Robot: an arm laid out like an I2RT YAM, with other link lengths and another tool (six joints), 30 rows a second.
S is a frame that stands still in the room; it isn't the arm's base.
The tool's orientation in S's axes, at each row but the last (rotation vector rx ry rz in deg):
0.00 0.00 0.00
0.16 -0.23 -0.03
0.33 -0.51 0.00
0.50 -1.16 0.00
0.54 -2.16 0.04
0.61 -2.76 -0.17
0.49 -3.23 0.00
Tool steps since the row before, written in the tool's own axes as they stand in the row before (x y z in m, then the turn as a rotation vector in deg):
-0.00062 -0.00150 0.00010 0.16 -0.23 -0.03
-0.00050 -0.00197 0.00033 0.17 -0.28 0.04
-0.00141 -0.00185 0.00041 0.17 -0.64 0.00
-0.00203 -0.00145 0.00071 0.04 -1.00 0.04
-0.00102 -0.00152 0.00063 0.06 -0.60 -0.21
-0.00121 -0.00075 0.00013 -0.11 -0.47 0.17
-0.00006 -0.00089 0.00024 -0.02 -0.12 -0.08
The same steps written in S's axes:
-0.00062 -0.00150 0.00010 0.16 -0.23 -0.03
-0.00050 -0.00197 0.00032 0.17 -0.28 0.04
-0.00141 -0.00185 0.00039 0.17 -0.64 0.00
-0.00204 -0.00146 0.00066 0.04 -1.00 0.03
-0.00104 -0.00153 0.00058 0.07 -0.60 -0.21
-0.00122 -0.00075 0.00006 -0.12 -0.47 0.16
-0.00007 -0.00089 0.00023 -0.02 -0.12 -0.08

